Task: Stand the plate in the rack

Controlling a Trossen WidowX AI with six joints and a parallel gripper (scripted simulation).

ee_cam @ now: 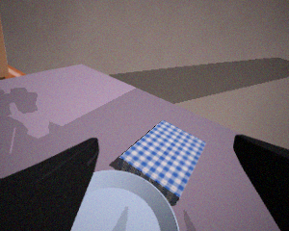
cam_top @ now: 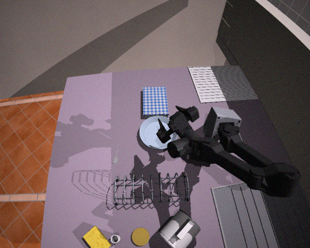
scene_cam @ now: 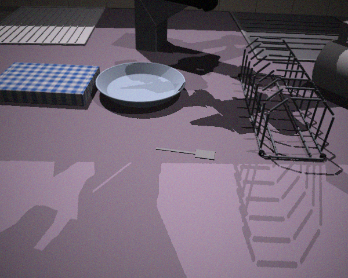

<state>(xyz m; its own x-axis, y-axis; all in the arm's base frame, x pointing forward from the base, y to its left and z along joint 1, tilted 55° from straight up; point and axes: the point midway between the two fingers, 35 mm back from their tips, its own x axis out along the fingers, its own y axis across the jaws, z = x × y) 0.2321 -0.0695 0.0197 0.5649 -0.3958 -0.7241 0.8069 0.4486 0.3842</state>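
Right now my hand is 5 cm short of the pale blue plate, 5 cm to the left of it and 22 cm above it. Round my hand: yellow disc (10 cm ahead, 45 cm to the left, 22 cm below); small spatula (25 cm ahead, 9 cm to the left, 23 cm below); white toaster (5 cm behind, 43 cm to the left, 17 cm below).
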